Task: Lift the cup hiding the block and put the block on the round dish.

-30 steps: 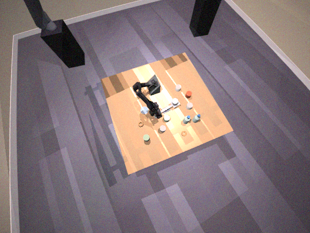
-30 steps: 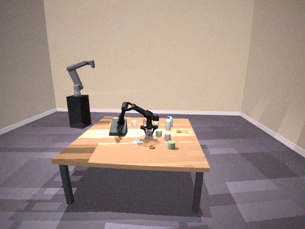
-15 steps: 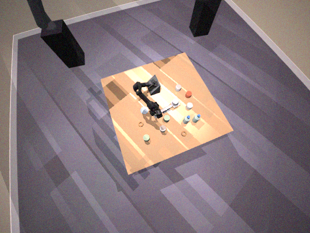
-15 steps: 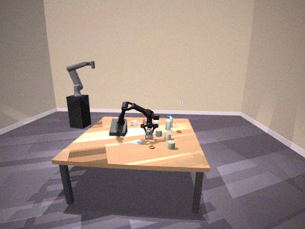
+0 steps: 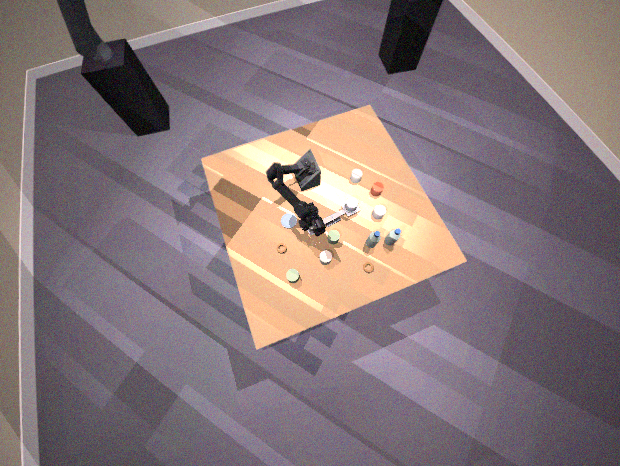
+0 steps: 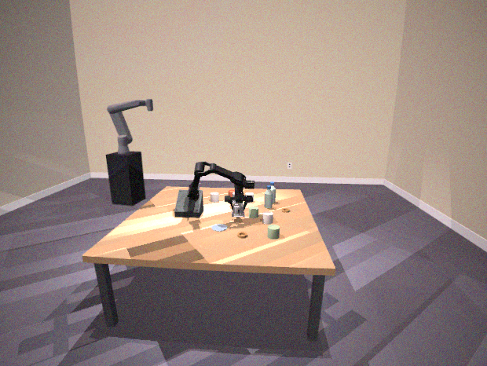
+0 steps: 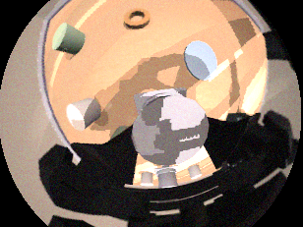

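The block is 10 mm below my gripper tip. Round my gripper tip: small balance 130 mm to the left, 40 mm below, 40 mm behind; then round pale dish 130 mm to the right, 90 mm behind, 70 mm below; then orange cup 450 mm to the left, 140 mm behind, 40 mm below.
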